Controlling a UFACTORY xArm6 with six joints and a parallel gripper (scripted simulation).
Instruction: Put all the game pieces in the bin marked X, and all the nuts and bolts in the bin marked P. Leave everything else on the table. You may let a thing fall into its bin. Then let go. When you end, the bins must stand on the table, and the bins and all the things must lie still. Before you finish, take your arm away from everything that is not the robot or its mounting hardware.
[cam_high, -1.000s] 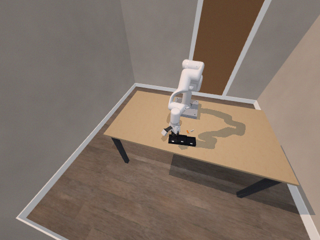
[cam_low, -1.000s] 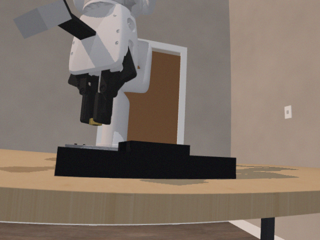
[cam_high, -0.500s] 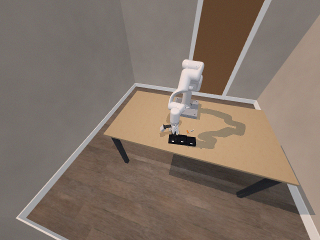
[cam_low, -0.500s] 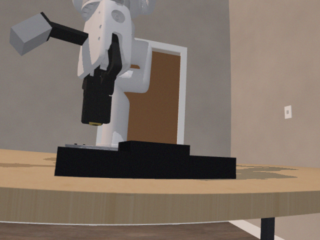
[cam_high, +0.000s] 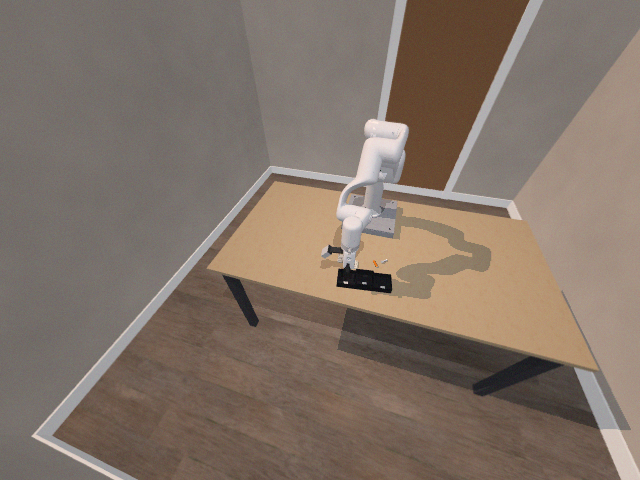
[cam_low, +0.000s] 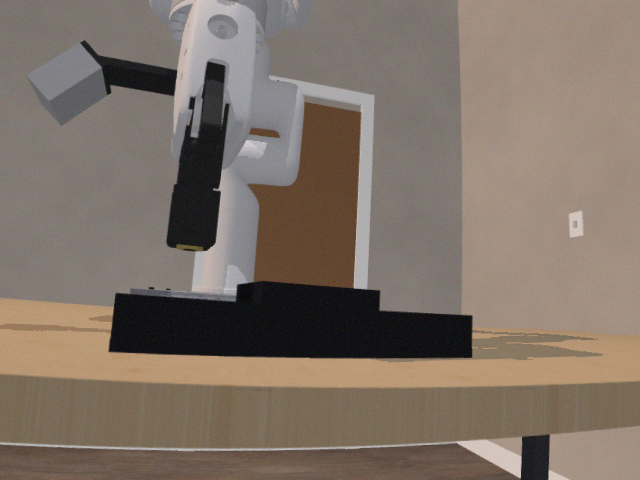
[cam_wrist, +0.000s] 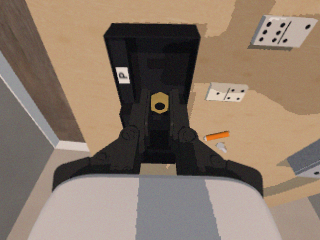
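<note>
The grey bolt lies 12 cm behind my hand, 19 cm to the left of it and 8 cm below it. From my hand the other things lie so: black bin (1 cm ahead, 8 cm to the left, 7 cm below); white domino (12 cm behind, 3 cm to the right, 8 cm below); yellow nut (2 cm below).
</note>
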